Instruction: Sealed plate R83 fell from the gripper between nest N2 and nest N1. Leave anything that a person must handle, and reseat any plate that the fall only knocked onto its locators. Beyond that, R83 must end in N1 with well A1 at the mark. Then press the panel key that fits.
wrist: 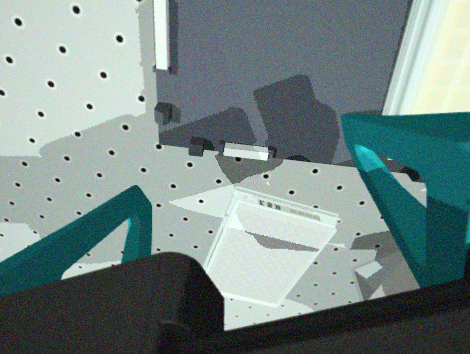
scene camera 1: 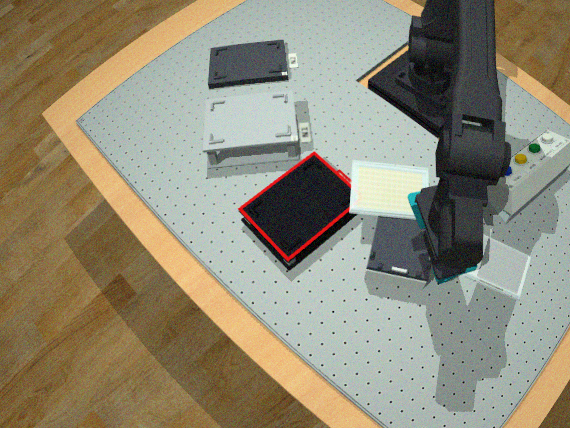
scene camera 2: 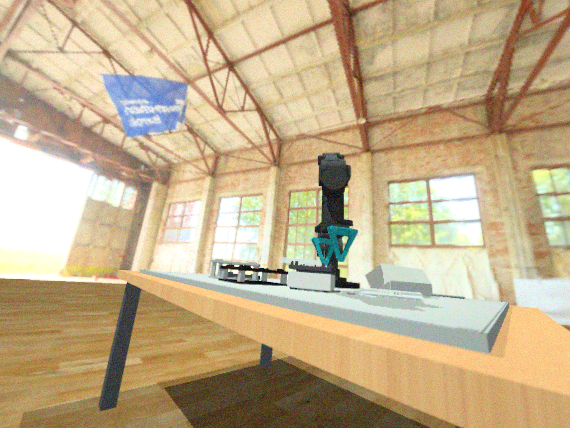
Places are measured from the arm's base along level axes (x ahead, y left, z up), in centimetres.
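Pixels of known places: gripper, fingertip midpoint: (wrist: 237,164) (scene camera 1: 433,254) (scene camera 2: 332,263); arm's base, link origin: (scene camera 1: 427,86).
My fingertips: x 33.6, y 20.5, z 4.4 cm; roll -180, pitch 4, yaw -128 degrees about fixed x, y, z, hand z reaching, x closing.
For each thing: its top centre in the pictures, then the offset to it from my fingertips. "spot": a spot on its surface instead.
- Clear sealed plate R83, top centre: (wrist: 260,263) (scene camera 1: 498,263) (scene camera 2: 390,290) dz -5.1, dx -8.8, dy +10.8 cm
- dark-topped nest, surface spot: (wrist: 280,45) (scene camera 1: 403,244) spot: dz -1.1, dx +1.1, dy -4.9 cm
- pale yellow plate, top centre: (scene camera 1: 391,186) (scene camera 2: 304,257) dz +1.8, dx -4.4, dy -11.7 cm
- tagged grey nest, top centre: (scene camera 1: 248,116) (scene camera 2: 237,260) dz +0.0, dx -1.6, dy -39.6 cm
- tagged dark nest, top centre: (scene camera 1: 246,58) (scene camera 2: 241,272) dz -4.3, dx -15.5, dy -54.2 cm
- red-rimmed black nest, top centre: (scene camera 1: 301,201) (scene camera 2: 255,266) dz -2.0, dx +4.9, dy -22.2 cm
- key panel, top centre: (scene camera 1: 538,157) (scene camera 2: 398,266) dz +1.8, dx -29.2, dy +7.4 cm
Clear sealed plate R83 (scene camera 1: 502,267) (wrist: 275,250) lies flat and askew on the pegboard; its label shows upside down in the wrist view. My gripper (scene camera 1: 434,240) (scene camera 2: 333,263) (wrist: 237,164) is open and empty, above the table between R83 and a dark-topped nest (scene camera 1: 397,247) (wrist: 280,45). A pale yellow plate (scene camera 1: 387,190) (wrist: 447,55) lies crosswise over that nest's far end, turned from its outline and reaching the red-rimmed nest's corner. The tagged grey nest (scene camera 1: 250,120) and tagged dark nest (scene camera 1: 247,62) hold no plate. Their tags are too small to read surely.
The red-rimmed black nest (scene camera 1: 300,207) stands between the grey nest and the yellow plate. The key panel (scene camera 1: 535,182) (scene camera 2: 400,280) has white, green, yellow and blue keys; the arm partly hides its blue end in scene camera 1. The arm base (scene camera 1: 400,92) stands at the back.
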